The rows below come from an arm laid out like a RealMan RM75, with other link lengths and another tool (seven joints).
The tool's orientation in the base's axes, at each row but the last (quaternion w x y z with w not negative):
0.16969 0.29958 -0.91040 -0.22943
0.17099 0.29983 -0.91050 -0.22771
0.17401 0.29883 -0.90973 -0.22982
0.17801 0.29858 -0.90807 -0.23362
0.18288 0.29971 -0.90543 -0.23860
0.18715 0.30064 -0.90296 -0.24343
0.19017 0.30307 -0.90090 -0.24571
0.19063 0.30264 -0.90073 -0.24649
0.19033 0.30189 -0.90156 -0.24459
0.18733 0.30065 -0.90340 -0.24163
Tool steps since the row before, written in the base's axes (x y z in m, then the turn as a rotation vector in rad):
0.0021 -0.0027 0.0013 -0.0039 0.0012 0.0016
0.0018 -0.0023 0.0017 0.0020 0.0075 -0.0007
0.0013 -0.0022 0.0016 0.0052 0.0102 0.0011
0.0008 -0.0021 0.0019 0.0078 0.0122 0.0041
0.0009 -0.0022 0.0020 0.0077 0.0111 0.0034
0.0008 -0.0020 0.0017 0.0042 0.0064 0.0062
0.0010 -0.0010 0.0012 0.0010 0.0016 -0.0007
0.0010 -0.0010 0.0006 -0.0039 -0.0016 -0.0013
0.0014 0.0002 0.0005 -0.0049 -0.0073 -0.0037
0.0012 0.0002 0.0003 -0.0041 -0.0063 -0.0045
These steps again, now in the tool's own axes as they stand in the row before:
0.0003 -0.0022 -0.0029 0.0025 0.0035 0.0008
0.0004 -0.0016 -0.0029 -0.0063 0.0041 0.0020
0.0007 -0.0013 -0.0026 -0.0101 0.0055 -0.0001
0.0011 -0.0009 -0.0026 -0.0128 0.0073 -0.0031
0.0011 -0.0009 -0.0028 -0.0122 0.0062 -0.0029
0.0010 -0.0008 -0.0024 -0.0060 0.0060 -0.0050
0.0001 -0.0005 -0.0018 -0.0019 0.0003 0.0006
0.0000 -0.0008 -0.0013 0.0037 -0.0001 0.0024
-0.0011 -0.0002 -0.0010 0.0076 -0.0049 0.0030
-0.0010 -0.0002 -0.0008 0.0062 -0.0050 0.0036

